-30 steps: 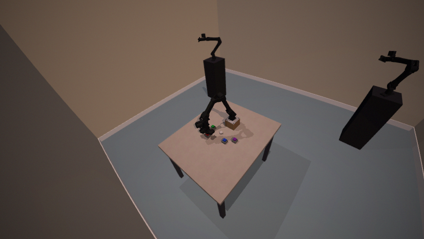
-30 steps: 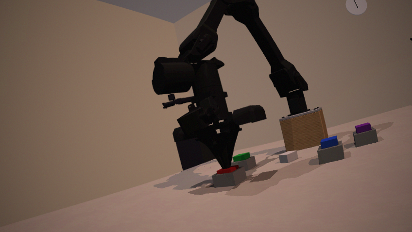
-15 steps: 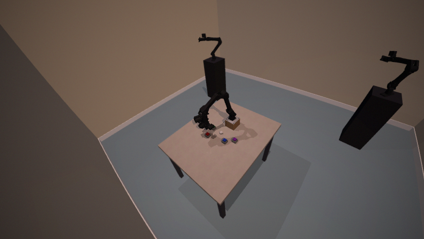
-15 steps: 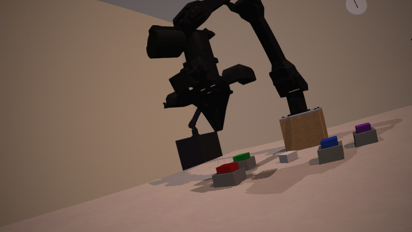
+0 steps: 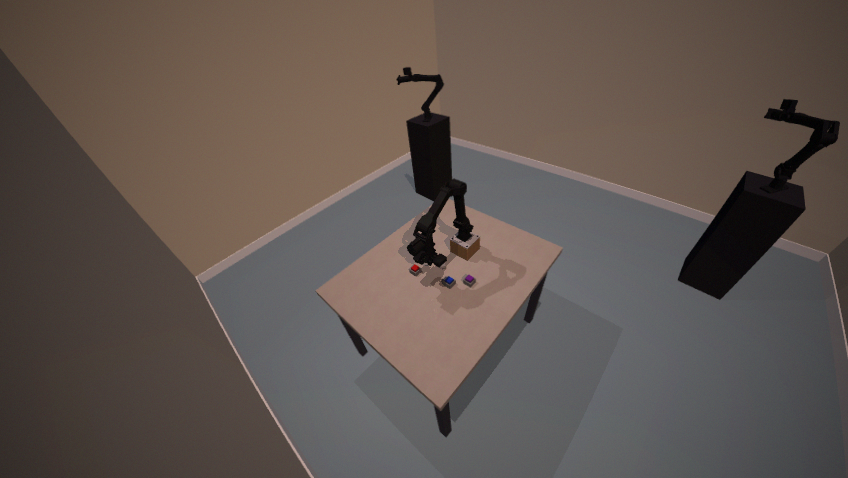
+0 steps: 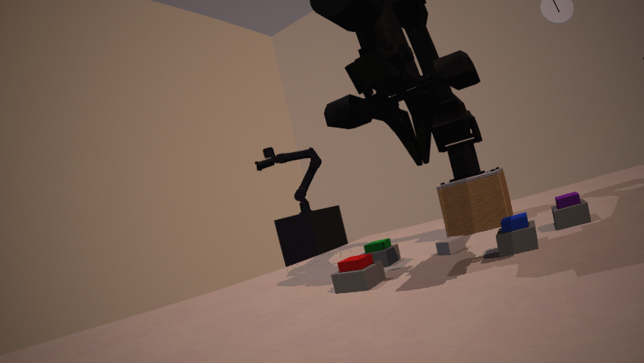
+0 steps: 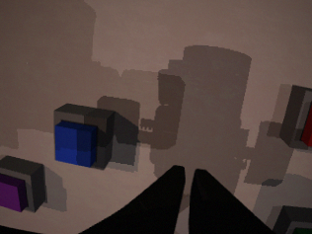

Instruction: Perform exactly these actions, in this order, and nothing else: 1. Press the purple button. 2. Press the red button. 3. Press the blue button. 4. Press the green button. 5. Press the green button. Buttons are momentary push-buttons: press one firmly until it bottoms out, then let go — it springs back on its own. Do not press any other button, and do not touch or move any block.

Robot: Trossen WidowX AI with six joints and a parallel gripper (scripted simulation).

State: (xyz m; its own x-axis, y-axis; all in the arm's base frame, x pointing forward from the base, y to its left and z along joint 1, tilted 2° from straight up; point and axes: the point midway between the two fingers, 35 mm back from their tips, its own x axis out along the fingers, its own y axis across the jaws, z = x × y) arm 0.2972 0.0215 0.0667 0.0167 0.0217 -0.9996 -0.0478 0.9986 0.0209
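The blue button lies 5 cm behind my gripper tip, 8 cm to the left of it and 9 cm below it. The rest, counted from my gripper tip: red button 1 cm ahead, 11 cm to the right, 9 cm below; then green button 11 cm behind, 15 cm to the right, 9 cm below; then small grey block 11 cm behind, 3 cm to the right, 12 cm below.
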